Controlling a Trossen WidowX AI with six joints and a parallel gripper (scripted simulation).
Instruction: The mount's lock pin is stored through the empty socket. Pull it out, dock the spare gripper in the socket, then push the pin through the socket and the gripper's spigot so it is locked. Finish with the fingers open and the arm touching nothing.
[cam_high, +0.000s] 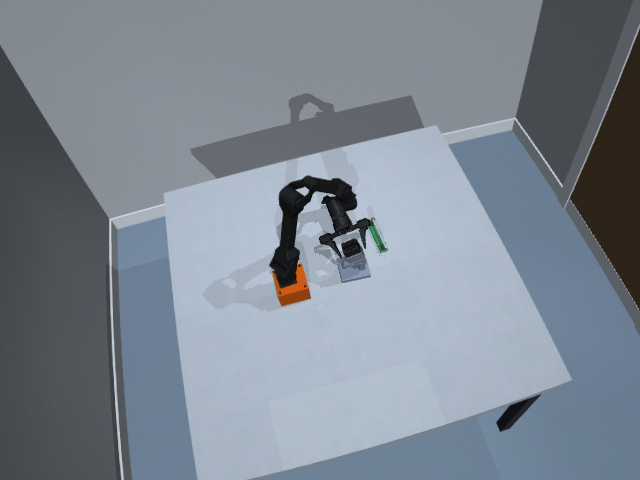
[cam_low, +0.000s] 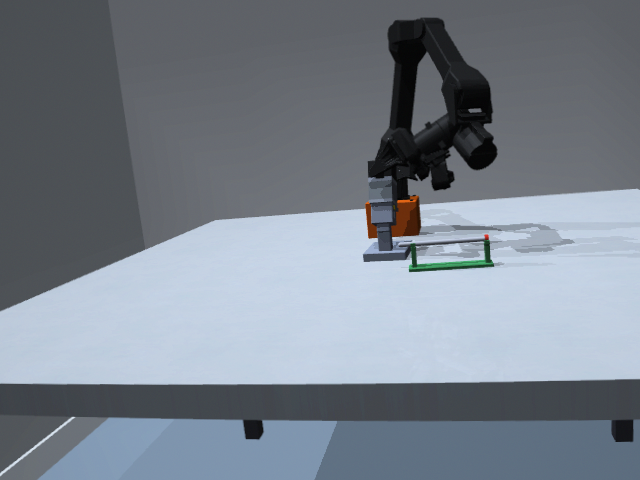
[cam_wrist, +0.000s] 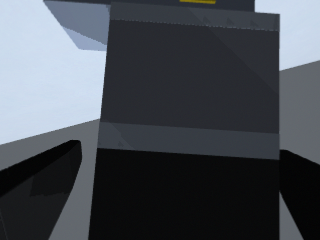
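The dark spare gripper is 20 mm to the left of my gripper tip, 20 mm below it and 10 mm ahead of it. The rest, counted from my gripper tip: green rack: 140 mm ahead, 130 mm to the left, 120 mm below; then grey mount: 90 mm below, 20 mm to the left, 10 mm ahead.
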